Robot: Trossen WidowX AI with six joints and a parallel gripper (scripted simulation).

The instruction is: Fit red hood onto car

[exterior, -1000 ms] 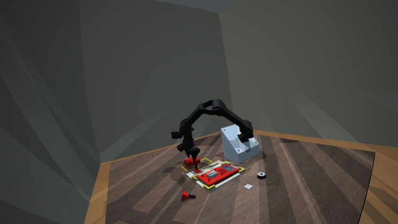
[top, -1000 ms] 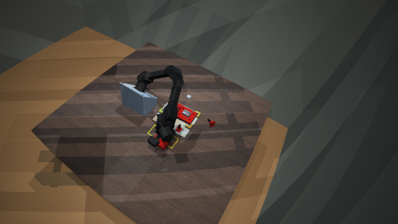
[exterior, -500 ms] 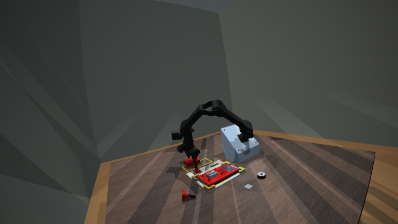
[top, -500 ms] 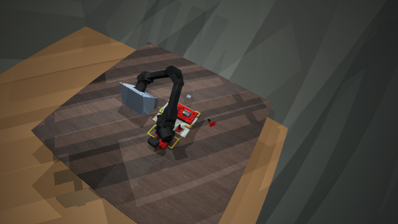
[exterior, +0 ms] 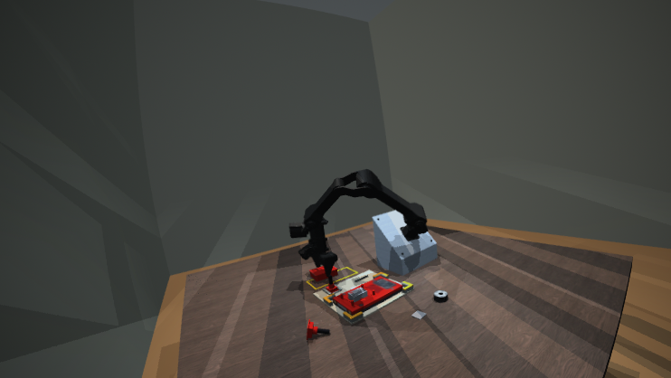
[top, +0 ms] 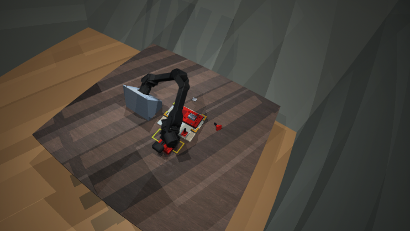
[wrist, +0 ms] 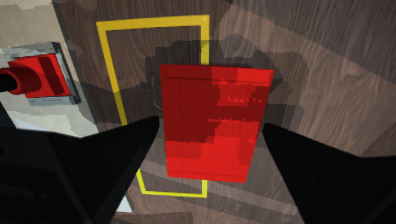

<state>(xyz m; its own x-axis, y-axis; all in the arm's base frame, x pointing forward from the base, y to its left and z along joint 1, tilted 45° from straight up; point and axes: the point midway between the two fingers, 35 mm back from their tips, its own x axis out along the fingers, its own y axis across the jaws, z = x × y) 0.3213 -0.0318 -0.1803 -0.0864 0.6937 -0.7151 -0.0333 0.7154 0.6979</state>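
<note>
Now: gripper tip 28 cm to the right of the grey engine block and 1 cm below it. From my gripper tip the other things lie so: black ring (42 cm to the left, 20 cm behind); red hood (1 cm above).
</note>
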